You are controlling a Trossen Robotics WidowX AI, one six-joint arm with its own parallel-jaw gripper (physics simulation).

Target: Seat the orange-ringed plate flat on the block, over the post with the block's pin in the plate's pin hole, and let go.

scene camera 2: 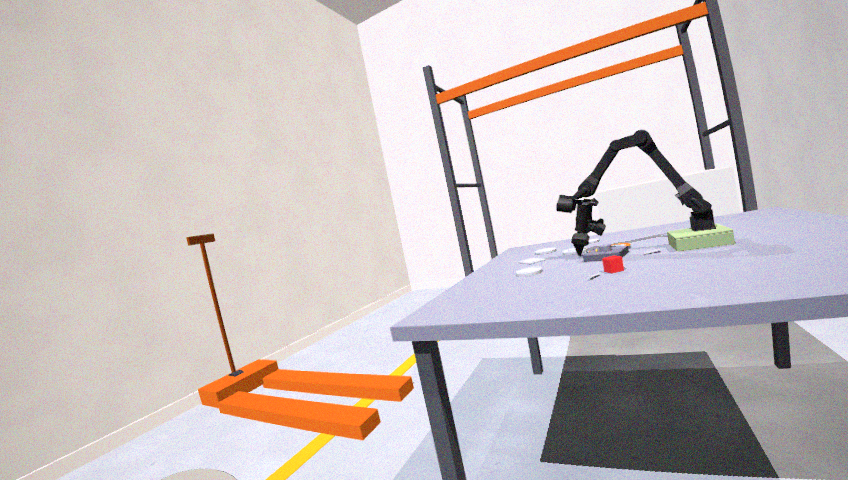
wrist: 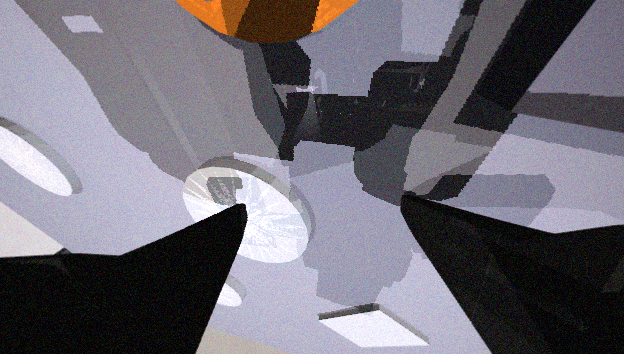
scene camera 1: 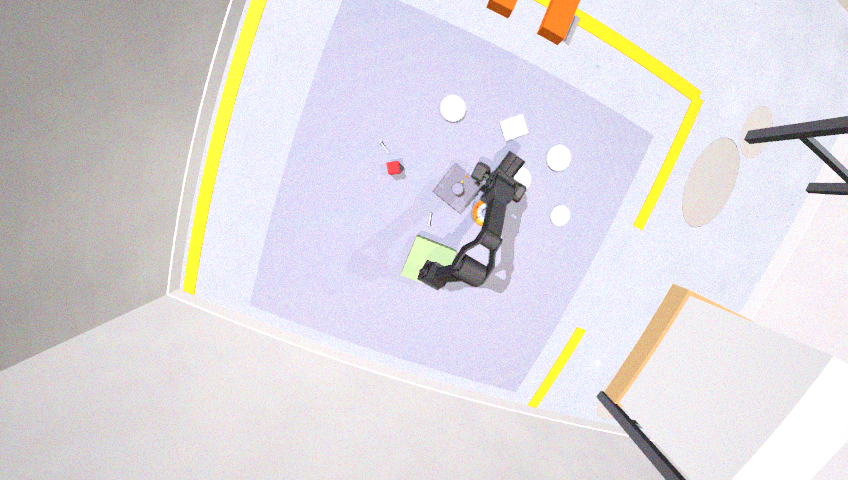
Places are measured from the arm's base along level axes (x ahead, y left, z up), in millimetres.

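Pixels of known places: gripper, fingertip midpoint: (scene camera 2: 580, 250) (wrist: 324, 206); arm's base, origin of the base link: (scene camera 2: 704, 228) (scene camera 1: 430, 270).
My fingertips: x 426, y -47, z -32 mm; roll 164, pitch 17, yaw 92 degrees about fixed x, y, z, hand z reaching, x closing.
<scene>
Ahead of a thing's pixels: the offset from my fingertips to its top centre. "*": to the spot under its first point.
The orange-ringed plate @(129 mm back, 26 mm right, 3 mm down) (scene camera 1: 476, 214) (scene camera 2: 621, 244) (wrist: 335, 12) is beside the lower right side of the grey block @(115 mm back, 123 mm left, 29 mm up) (scene camera 1: 446, 190) (scene camera 2: 602, 255), partly hidden by the arm in scene camera 1. Whether its edge touches the block is unclear. The block's round post @(* 114 mm back, 124 mm left, 29 mm up) (scene camera 1: 457, 188) stands uncovered, with small orange and yellow marks near it; the pin is too small to tell. My gripper (scene camera 2: 579, 252) (wrist: 324, 206) is open and empty, pointing down low over the table beside the block, apart from the plate. Its fingertips are hidden under the wrist in scene camera 1.
White discs @(121 mm ahead, 284 mm left, 3 mm down) (scene camera 1: 452, 108) @(197 mm ahead, 153 mm right, 4 mm down) (scene camera 1: 558, 157) @(21 mm ahead, 294 mm right, 6 mm down) (scene camera 1: 559, 215) and a white square @(* 190 mm ahead, 57 mm left, 9 mm down) (scene camera 1: 514, 127) lie around the gripper side. One white disc @(39 mm ahead, 63 mm right, 5 mm down) (scene camera 1: 523, 177) (wrist: 275, 225) lies close to my fingers. A red cube @(170 mm back, 356 mm left, 26 mm up) (scene camera 1: 393, 167) (scene camera 2: 612, 264) stands past the block. The arm stands on a green base (scene camera 1: 425, 252) (scene camera 2: 702, 239).
</scene>
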